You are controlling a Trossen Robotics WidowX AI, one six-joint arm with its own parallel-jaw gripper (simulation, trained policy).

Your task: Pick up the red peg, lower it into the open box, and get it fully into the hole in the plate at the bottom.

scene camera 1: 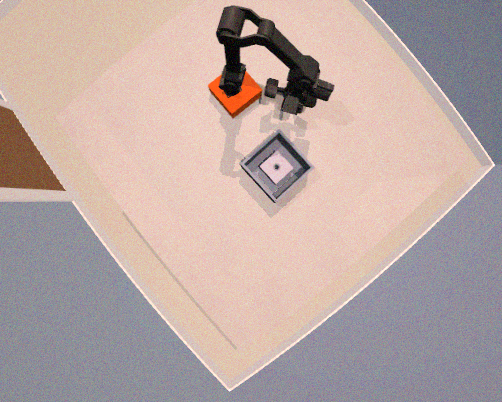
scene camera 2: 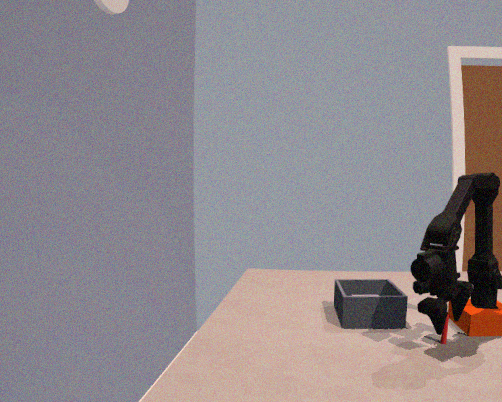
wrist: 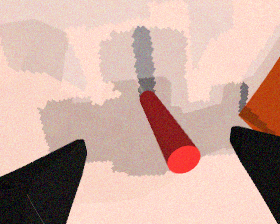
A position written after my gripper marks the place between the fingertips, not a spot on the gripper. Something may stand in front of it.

Note:
I see my gripper (scene camera 2: pixel 448 327), a grey box (scene camera 1: pixel 278 141) and a red peg (wrist: pixel 180 154).
My gripper shows as well in scene camera 1 (scene camera 1: pixel 285 100) and in the wrist view (wrist: pixel 159 141). The wrist view misses the grey box: it is out of frame.

